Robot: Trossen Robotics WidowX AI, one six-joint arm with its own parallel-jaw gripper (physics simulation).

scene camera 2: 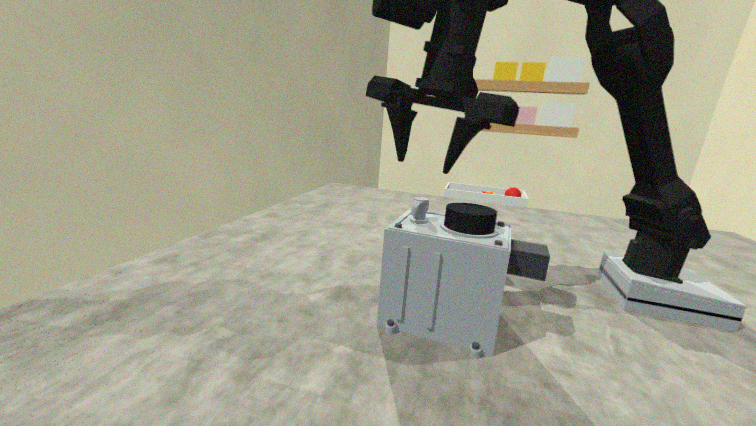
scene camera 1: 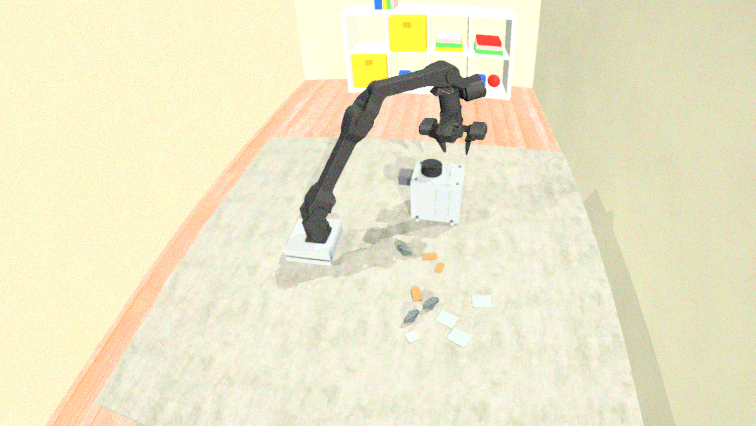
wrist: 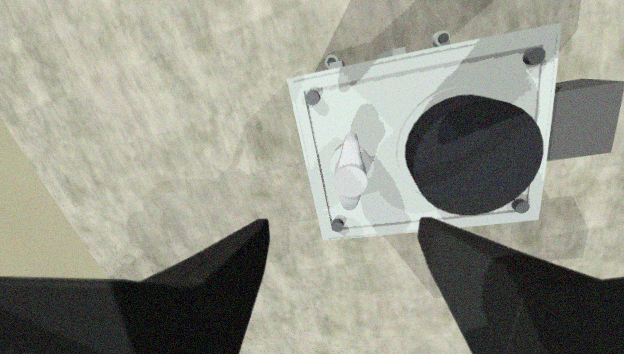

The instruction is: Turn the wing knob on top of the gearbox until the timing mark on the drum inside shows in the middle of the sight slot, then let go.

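Places are measured from the arm's base along level axes (x up, y ahead, z left), in millimetres.
Where they show: gripper, fingertip midpoint: [scene camera 2: 422,167] [scene camera 1: 455,153] [wrist: 343,228]; arm's base at its link origin: [scene camera 2: 650,271] [scene camera 1: 318,235].
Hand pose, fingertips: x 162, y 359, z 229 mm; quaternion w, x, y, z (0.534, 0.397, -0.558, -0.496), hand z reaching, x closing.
Observation:
Things, the pixels of their centre, and the offset from my fingertips. "*": a spot on its surface instead.
- pale grey gearbox at the middle of its body: [wrist: 434,129] [scene camera 2: 463,264] [scene camera 1: 431,186] dx -125, dy -70, dz +0 mm
- wide black round cap at a spot on its surface: [wrist: 472,155] [scene camera 1: 432,165] * dx -46, dy -68, dz -4 mm
- dark grey block at a spot on its surface: [wrist: 582,120] [scene camera 2: 530,246] [scene camera 1: 406,173] * dx -84, dy -148, dz +0 mm
The pale grey gearbox [scene camera 1: 436,198] [scene camera 2: 444,291] [wrist: 400,95] stands upright on the mat. Its pale wing knob [scene camera 1: 452,170] [scene camera 2: 420,209] [wrist: 350,175] sits on top beside a wide black round cap [scene camera 1: 431,167] [scene camera 2: 470,218] [wrist: 472,155]. In the wrist view the knob's wings run nearly up and down the view. My gripper [scene camera 1: 456,152] [scene camera 2: 423,166] [wrist: 343,228] is open and empty, pointing down above the gearbox, its fingertips apart from the knob. In the wrist view the knob lies beyond the gap between the fingertips. I cannot make out the sight slot or timing mark.
A dark grey block [scene camera 1: 405,176] [scene camera 2: 530,260] [wrist: 582,120] sticks out from the gearbox's cap side. The arm's base [scene camera 1: 309,252] [scene camera 2: 682,301] stands farther that way. Orange pieces [scene camera 1: 429,256], grey pieces [scene camera 1: 430,303] and white squares [scene camera 1: 459,337] lie on the mat.

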